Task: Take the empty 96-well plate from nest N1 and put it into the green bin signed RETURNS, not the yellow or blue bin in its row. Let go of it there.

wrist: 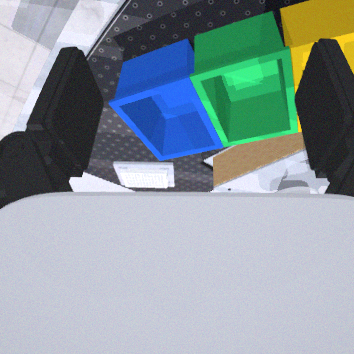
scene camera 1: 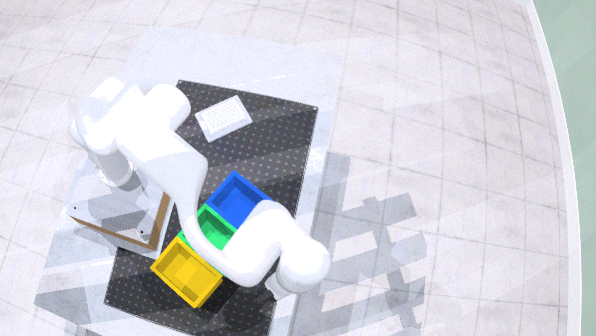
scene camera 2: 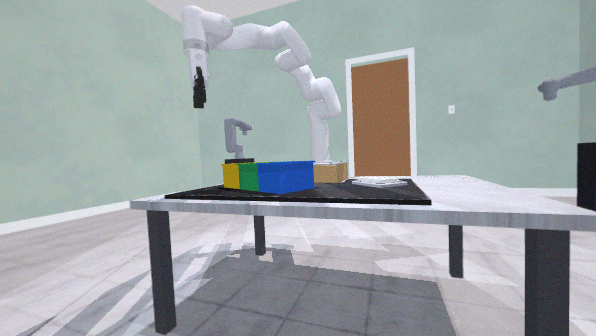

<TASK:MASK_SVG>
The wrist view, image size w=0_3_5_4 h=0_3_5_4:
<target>my gripper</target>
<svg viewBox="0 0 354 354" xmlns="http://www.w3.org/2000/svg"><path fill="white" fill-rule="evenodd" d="M338 41L335 38L319 38L317 42L313 42L294 95L294 104L309 167L311 170L314 170L315 178L327 178L329 182L324 193L73 191L68 180L70 180L70 177L82 177L83 170L88 166L103 108L103 98L82 49L78 49L77 46L61 47L25 124L25 130L12 131L0 139L0 354L354 354L354 75Z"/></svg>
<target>white 96-well plate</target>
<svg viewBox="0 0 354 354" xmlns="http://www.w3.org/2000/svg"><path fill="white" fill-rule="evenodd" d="M120 169L125 186L167 187L168 185L167 170L159 170L157 168Z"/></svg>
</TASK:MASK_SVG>
